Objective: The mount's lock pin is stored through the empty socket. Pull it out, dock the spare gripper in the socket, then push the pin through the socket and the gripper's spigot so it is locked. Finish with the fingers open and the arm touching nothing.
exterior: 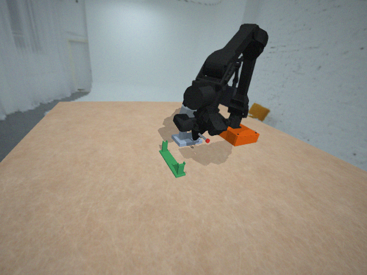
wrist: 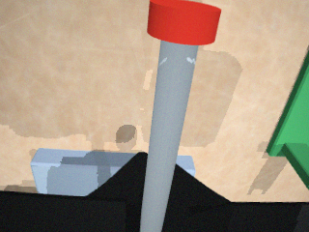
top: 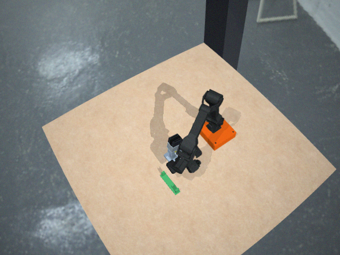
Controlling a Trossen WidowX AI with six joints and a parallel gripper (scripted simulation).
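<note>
The mount lies 10 mm behind my gripper tip and 70 mm to the right of it. Also, from my gripper tip: spare gripper 10 mm behind, 80 mm to the right, 80 mm above; green cradle 110 mm ahead, 40 mm to the left, 20 mm below.
</note>
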